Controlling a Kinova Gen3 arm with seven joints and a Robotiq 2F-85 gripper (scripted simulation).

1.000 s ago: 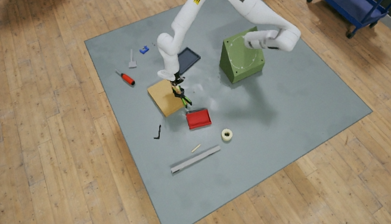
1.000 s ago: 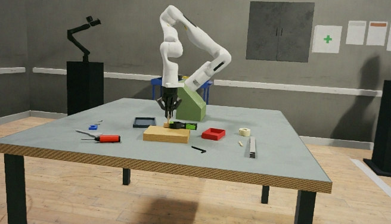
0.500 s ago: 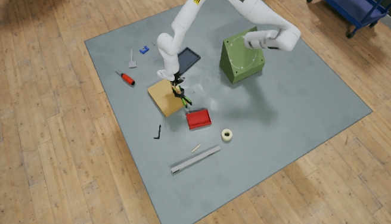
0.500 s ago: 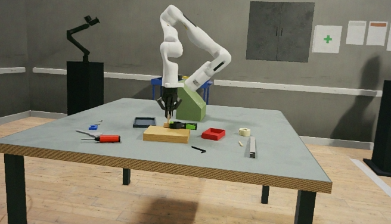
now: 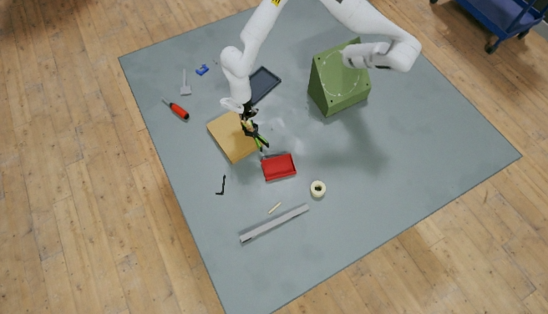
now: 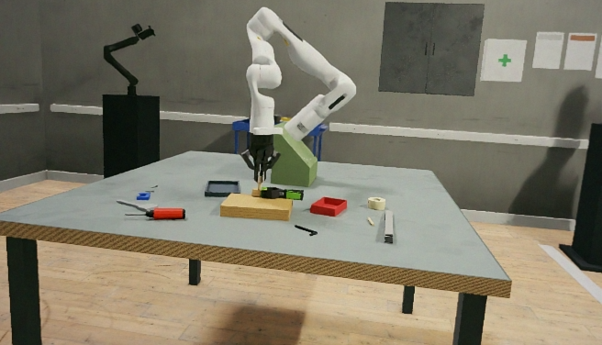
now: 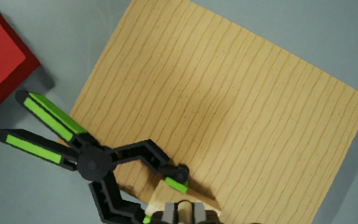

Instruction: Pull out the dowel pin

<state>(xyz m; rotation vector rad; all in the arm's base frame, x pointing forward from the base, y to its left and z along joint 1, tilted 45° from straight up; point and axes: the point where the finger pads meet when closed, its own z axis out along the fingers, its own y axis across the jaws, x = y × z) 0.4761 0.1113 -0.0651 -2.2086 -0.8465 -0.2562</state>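
Now: hand 2 cm above the dowel pin. The rest, counted from my hand: small wooden block 5 cm below; then bench board 7 cm below, 5 cm ahead, 2 cm to the left; then red tray 22 cm to the left, 9 cm below, 5 cm behind.
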